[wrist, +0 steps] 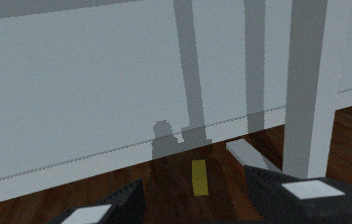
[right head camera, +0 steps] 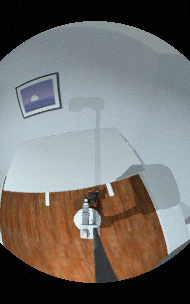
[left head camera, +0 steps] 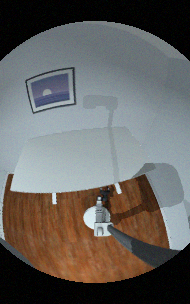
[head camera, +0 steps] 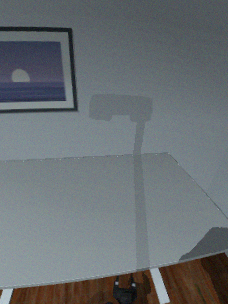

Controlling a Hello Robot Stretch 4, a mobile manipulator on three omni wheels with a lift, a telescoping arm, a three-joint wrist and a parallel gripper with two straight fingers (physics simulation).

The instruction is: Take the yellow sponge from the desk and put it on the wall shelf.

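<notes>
My gripper (wrist: 194, 187) visible. White desk (head camera: 76, 219), also (right head camera: 74, 160). Framed sunset picture (left head camera: 54, 88), also (right head camera: 40, 94).
</notes>
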